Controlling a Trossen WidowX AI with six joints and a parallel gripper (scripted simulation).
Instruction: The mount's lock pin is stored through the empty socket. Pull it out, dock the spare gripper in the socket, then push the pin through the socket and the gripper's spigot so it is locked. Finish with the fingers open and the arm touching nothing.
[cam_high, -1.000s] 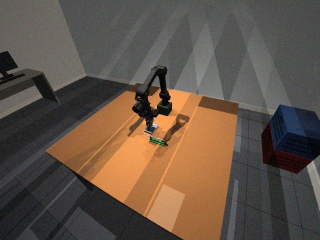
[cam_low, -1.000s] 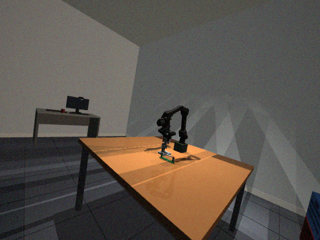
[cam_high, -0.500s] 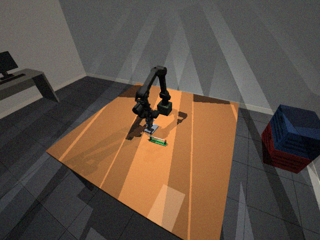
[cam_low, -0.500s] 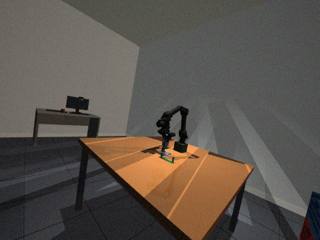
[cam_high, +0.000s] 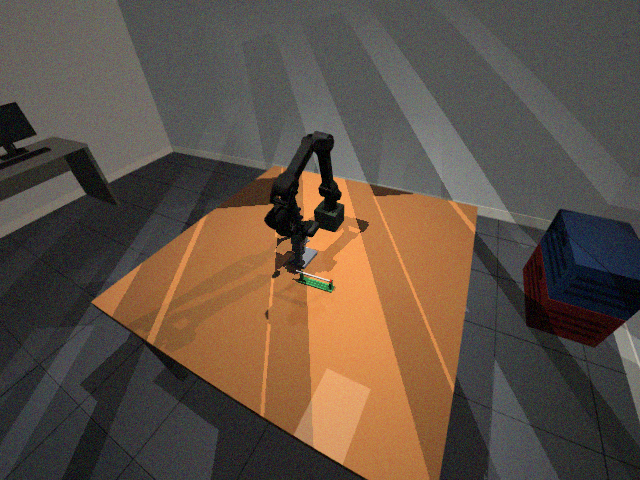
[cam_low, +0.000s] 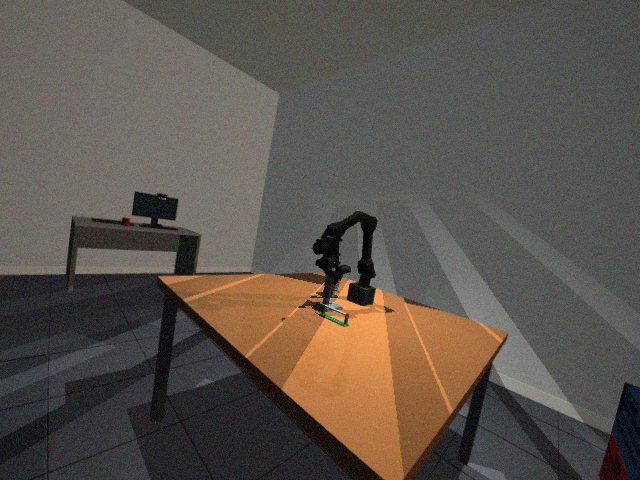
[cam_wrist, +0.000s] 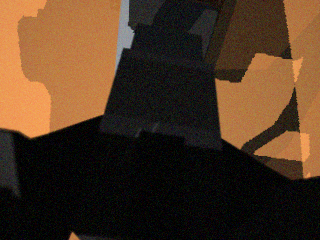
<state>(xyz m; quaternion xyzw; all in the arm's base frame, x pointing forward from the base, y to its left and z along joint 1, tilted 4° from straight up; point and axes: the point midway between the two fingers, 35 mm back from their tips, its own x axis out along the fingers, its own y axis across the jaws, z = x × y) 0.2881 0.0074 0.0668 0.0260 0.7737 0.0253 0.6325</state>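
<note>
Now: the spare gripper right at my gripper tip. Also, from my gripper tip: green mount (90 mm ahead, 120 mm to the left, 100 mm below).
</note>
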